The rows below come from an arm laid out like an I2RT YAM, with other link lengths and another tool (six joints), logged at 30 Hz.
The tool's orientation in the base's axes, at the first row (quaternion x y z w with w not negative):
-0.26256 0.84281 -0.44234 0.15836
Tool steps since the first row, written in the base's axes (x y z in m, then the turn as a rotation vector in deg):
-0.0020 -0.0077 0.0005 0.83 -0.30 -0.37
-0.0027 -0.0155 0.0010 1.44 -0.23 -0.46
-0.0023 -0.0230 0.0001 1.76 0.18 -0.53
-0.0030 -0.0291 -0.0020 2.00 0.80 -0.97
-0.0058 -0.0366 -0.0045 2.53 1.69 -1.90
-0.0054 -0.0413 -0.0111 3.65 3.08 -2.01
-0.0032 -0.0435 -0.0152 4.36 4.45 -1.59
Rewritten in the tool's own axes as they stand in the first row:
0.0061 -0.0034 0.0038 -0.49 -0.09 0.82
0.0112 -0.0073 0.0084 -1.02 -0.16 1.13
0.0153 -0.0102 0.0140 -1.52 -0.01 1.06
0.0195 -0.0111 0.0189 -2.06 0.58 1.01
0.0262 -0.0117 0.0239 -2.97 1.61 1.20
0.0288 -0.0086 0.0309 -4.69 2.01 0.90
0.0285 -0.0069 0.0357 -6.08 2.09 0.12

